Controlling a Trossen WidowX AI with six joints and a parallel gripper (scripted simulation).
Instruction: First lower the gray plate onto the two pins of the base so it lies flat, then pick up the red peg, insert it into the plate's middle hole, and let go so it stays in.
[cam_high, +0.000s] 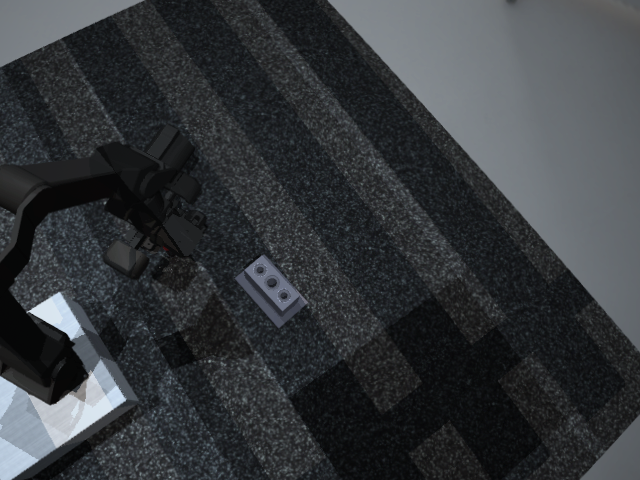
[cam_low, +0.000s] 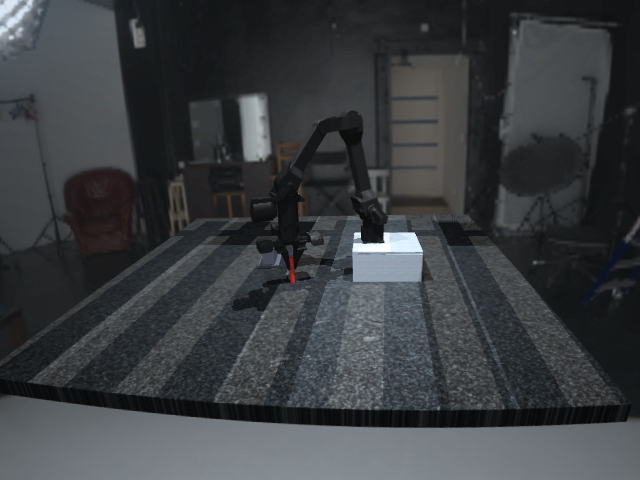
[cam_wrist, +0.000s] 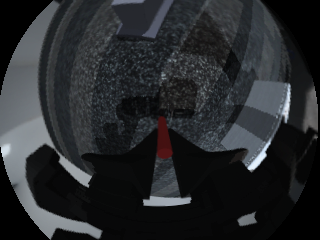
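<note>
Right now the gray plate is 90 mm ahead of my gripper tip and 180 mm to the right of it. The rest, counted from my gripper tip: gray base: 90 mm ahead, 180 mm to the right, 30 mm below; red peg: right at my gripper tip.
</note>
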